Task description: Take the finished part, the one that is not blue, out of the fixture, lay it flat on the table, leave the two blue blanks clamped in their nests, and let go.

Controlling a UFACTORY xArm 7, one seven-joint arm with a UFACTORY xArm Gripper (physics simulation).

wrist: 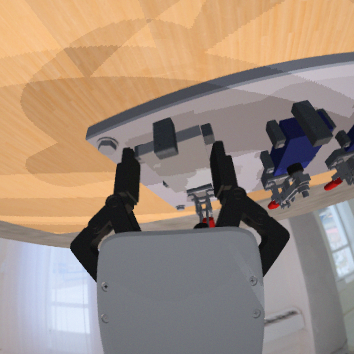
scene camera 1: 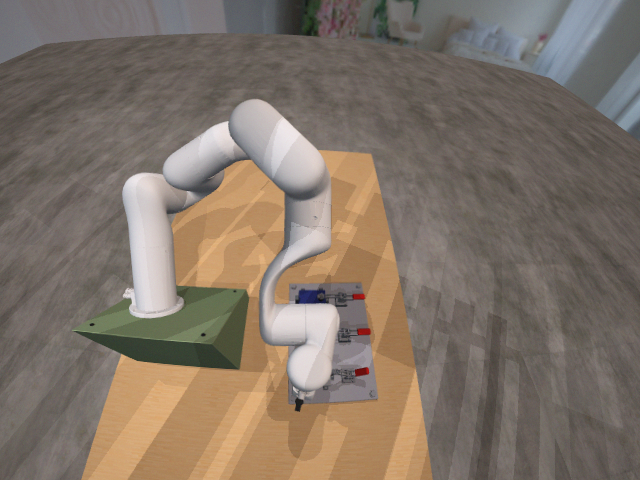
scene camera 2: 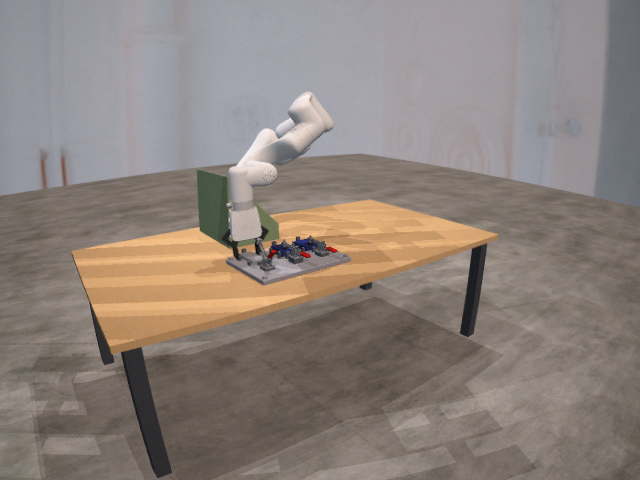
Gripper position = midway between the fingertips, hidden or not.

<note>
In view: the gripper [scene camera 2: 247,256], a finished part [wrist: 190,168], a blue blank [wrist: 297,148], a grey fixture plate [scene camera 1: 356,354] and a dark block [wrist: 164,140].
The gripper is seen too in the wrist view [wrist: 173,152]. The grey fixture plate is seen too in the wrist view [wrist: 237,106] and in scene camera 2 [scene camera 2: 284,269].
</note>
